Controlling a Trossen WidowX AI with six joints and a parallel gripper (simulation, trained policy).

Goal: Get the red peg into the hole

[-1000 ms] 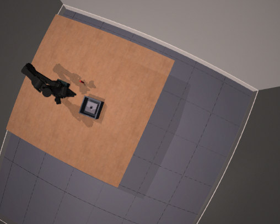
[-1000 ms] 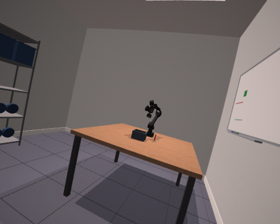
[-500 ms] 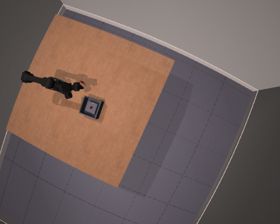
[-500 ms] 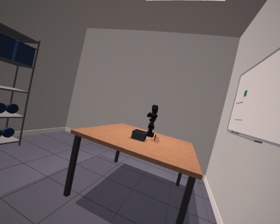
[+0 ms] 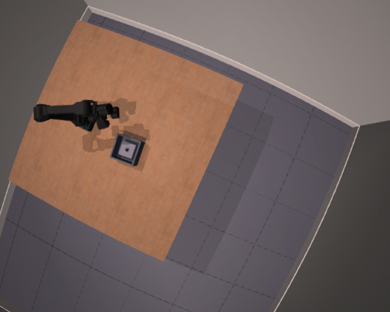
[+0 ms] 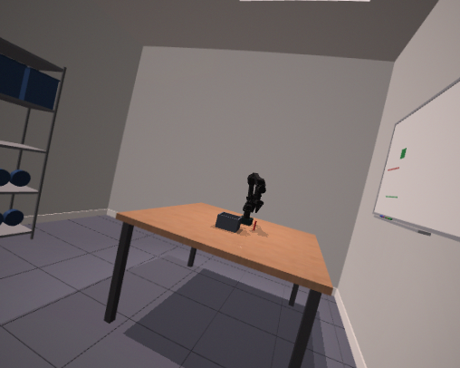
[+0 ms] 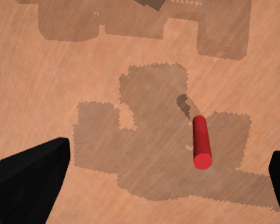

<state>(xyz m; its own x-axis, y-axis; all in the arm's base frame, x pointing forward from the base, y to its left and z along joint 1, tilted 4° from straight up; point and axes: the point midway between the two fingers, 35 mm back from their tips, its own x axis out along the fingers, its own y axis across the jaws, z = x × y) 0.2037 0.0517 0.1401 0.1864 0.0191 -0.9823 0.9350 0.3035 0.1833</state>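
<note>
Now: gripper tip 30 mm past the red peg, 30 mm to the right of it and 110 mm above it. The rest, counted from my gripper tip: plate 110 mm ahead, 170 mm to the right, 100 mm below; then grey box 110 mm ahead, 170 mm to the right, 120 mm below.
</note>
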